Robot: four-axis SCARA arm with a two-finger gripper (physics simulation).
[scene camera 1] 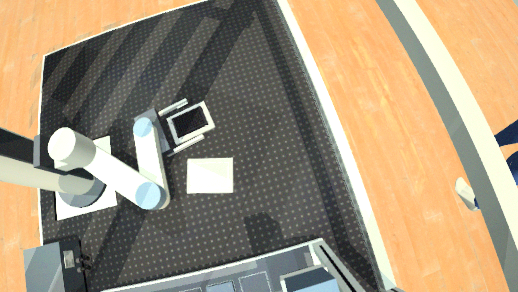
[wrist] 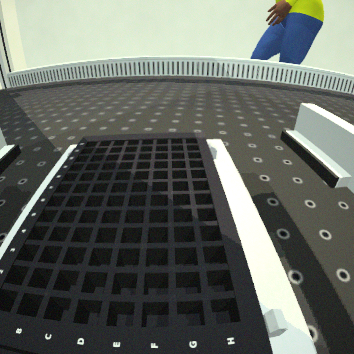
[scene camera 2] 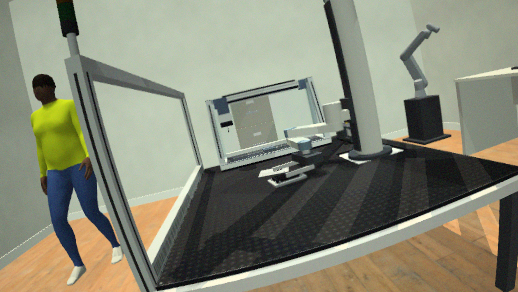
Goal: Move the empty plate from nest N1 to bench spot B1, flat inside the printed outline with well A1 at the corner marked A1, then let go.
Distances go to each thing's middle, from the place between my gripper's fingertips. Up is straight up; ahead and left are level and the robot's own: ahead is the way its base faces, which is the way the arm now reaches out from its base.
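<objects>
You've got my hand 30 mm above the plate (wrist: pixel 133 237) and 30 mm past it. As for the white mat (scene camera 1: pixel 214 175), that's 50 mm below my hand and 220 mm to the right of it.
</objects>
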